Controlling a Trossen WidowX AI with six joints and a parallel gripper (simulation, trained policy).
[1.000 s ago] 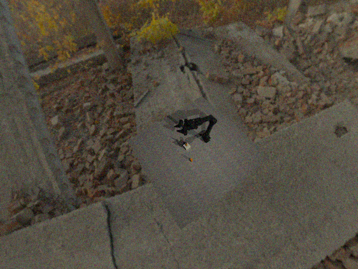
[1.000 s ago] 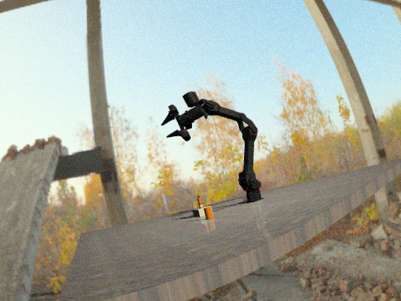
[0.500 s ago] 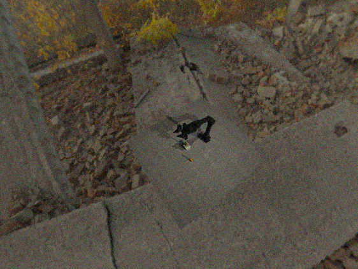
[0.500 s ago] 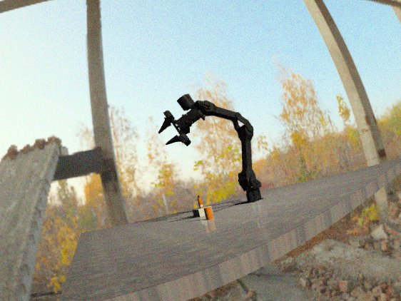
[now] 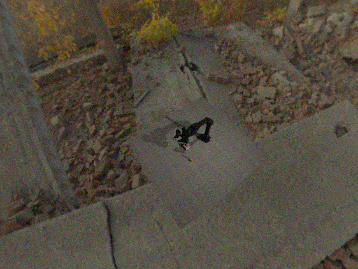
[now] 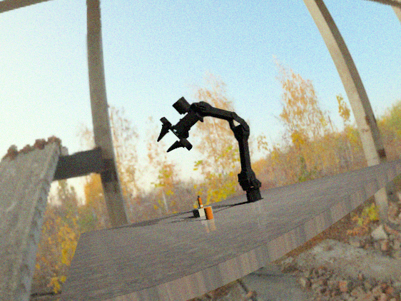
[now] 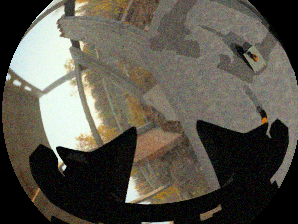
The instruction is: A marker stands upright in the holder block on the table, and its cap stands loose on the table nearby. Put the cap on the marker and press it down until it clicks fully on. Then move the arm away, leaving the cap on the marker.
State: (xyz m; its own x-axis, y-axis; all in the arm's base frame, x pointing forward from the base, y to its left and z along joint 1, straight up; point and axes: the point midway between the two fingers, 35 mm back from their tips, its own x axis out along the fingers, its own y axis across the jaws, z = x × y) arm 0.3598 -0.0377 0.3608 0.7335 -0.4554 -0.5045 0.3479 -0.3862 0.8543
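My gripper tip is now 320 mm above the orange cap, 160 mm to the right of it and 60 mm past it. The rest, counted from my gripper tip: pale holder block 330 mm below, 130 mm behind, 20 mm to the right.
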